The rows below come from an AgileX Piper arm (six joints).
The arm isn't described. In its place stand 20 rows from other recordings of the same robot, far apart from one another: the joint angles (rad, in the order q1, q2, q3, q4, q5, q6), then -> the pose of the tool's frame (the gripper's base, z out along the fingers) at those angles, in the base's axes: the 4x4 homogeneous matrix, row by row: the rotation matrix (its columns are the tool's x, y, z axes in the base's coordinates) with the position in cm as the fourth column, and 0 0 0 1 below.
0.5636, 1.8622, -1.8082, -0.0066, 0.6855, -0.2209 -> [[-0.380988, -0.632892, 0.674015, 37.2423], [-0.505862, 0.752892, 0.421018, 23.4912], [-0.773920, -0.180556, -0.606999, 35.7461], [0, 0, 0, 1]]
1.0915, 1.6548, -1.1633, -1.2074, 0.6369, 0.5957 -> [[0.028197, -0.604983, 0.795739, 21.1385], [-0.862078, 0.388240, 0.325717, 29.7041], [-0.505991, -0.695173, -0.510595, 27.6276], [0, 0, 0, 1]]
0.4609, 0.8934, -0.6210, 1.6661, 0.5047, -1.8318 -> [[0.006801, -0.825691, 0.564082, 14.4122], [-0.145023, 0.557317, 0.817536, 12.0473], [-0.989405, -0.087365, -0.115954, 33.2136], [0, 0, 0, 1]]
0.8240, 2.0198, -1.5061, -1.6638, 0.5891, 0.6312 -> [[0.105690, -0.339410, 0.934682, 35.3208], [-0.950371, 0.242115, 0.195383, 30.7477], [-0.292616, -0.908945, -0.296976, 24.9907], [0, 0, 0, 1]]
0.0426, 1.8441, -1.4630, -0.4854, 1.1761, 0.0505 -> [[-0.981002, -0.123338, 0.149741, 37.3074], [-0.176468, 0.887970, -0.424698, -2.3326], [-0.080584, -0.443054, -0.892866, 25.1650], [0, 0, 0, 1]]
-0.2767, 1.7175, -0.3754, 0.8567, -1.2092, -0.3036 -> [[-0.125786, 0.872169, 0.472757, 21.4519], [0.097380, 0.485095, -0.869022, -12.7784], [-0.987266, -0.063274, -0.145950, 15.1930], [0, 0, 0, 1]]
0.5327, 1.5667, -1.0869, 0.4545, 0.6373, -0.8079 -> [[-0.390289, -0.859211, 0.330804, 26.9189], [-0.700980, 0.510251, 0.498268, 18.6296], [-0.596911, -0.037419, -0.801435, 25.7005], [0, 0, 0, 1]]
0.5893, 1.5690, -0.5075, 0.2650, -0.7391, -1.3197 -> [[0.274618, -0.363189, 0.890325, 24.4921], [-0.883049, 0.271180, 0.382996, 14.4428], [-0.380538, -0.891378, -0.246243, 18.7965], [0, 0, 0, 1]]
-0.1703, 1.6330, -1.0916, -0.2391, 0.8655, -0.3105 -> [[-0.945181, -0.237909, 0.223680, 30.7214], [-0.286992, 0.931988, -0.221438, -6.9481], [-0.155785, -0.273493, -0.949175, 22.5821], [0, 0, 0, 1]]
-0.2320, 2.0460, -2.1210, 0.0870, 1.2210, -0.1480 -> [[-0.864328, 0.088917, 0.495006, 44.1580], [0.083517, 0.995957, -0.033072, -9.6692], [-0.495945, 0.012757, -0.868260, 33.9622], [0, 0, 0, 1]]
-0.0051, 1.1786, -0.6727, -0.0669, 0.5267, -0.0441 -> [[-0.808465, -0.057788, 0.585700, 21.9070], [-0.097599, 0.994553, -0.036592, -0.4175], [-0.580395, -0.086747, -0.809702, 24.3174], [0, 0, 0, 1]]
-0.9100, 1.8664, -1.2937, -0.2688, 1.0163, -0.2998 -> [[-0.887600, 0.442704, -0.127198, 20.3999], [0.460203, 0.863999, -0.204253, -29.5895], [0.019475, -0.239832, -0.970619, 19.6009], [0, 0, 0, 1]]
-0.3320, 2.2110, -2.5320, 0.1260, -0.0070, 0.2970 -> [[0.481801, 0.141379, 0.864800, 47.6787], [0.268100, 0.915791, -0.299080, -16.4462], [-0.834260, 0.375950, 0.403325, 48.2830], [0, 0, 0, 1]]
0.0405, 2.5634, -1.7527, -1.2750, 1.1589, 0.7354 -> [[-0.987054, 0.023810, 0.158612, 47.4148], [-0.128496, 0.474442, -0.870858, -6.0619], [-0.095988, -0.879965, -0.465240, 5.3138], [0, 0, 0, 1]]
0.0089, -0.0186, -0.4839, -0.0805, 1.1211, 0.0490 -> [[-0.504825, 0.060645, 0.861089, -0.8535], [0.009416, 0.997857, -0.064757, -0.6666], [-0.863171, -0.024583, -0.504314, 26.8182], [0, 0, 0, 1]]
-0.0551, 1.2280, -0.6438, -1.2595, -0.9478, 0.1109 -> [[0.545174, -0.499720, 0.673101, 23.3334], [-0.548975, 0.394001, 0.737150, 5.7589], [-0.633571, -0.771390, -0.059535, 29.6303], [0, 0, 0, 1]]
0.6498, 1.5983, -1.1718, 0.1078, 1.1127, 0.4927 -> [[-0.992358, -0.117600, 0.037362, 23.4410], [-0.110802, 0.982520, 0.149589, 18.9155], [-0.054301, 0.144306, -0.988042, 25.1597], [0, 0, 0, 1]]
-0.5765, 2.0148, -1.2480, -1.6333, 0.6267, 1.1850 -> [[-0.818462, 0.527199, 0.228431, 32.6825], [0.100281, 0.522548, -0.846692, -27.6028], [-0.565742, -0.670078, -0.480553, 17.7210], [0, 0, 0, 1]]
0.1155, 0.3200, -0.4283, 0.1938, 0.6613, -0.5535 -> [[-0.317873, -0.373044, 0.871662, 6.5200], [-0.426002, 0.877517, 0.220198, 1.8400], [-0.847042, -0.301334, -0.437856, 27.8921], [0, 0, 0, 1]]
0.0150, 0.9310, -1.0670, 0.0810, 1.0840, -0.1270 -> [[-0.748908, -0.128751, 0.650046, 16.1182], [-0.099943, 0.991668, 0.081272, 0.8926], [-0.655094, -0.004102, -0.755536, 38.0793], [0, 0, 0, 1]]
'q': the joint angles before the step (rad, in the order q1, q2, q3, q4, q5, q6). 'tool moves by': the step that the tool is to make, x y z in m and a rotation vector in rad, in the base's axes. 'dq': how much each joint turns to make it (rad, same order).
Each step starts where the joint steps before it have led.
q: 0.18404 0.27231 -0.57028 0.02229 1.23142 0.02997
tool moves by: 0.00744 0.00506 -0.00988 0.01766 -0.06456 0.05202
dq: 0.00006 -0.01151 0.06022 0.04525 -0.11321 -0.05612
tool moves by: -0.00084 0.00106 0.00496 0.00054 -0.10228 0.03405
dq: 0.00001 -0.03189 0.00243 0.01767 -0.06808 -0.04925
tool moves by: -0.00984 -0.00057 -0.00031 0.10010 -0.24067 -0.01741
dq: 0.00001 -0.14371 0.05854 0.02876 -0.17267 0.02487
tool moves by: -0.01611 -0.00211 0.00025 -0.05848 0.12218 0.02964
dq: -0.00009 -0.01368 -0.05635 -0.00377 0.20437 -0.02405
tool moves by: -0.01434 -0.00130 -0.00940 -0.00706 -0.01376 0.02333
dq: 0.00001 -0.08696 0.01644 0.01310 0.06077 -0.01990
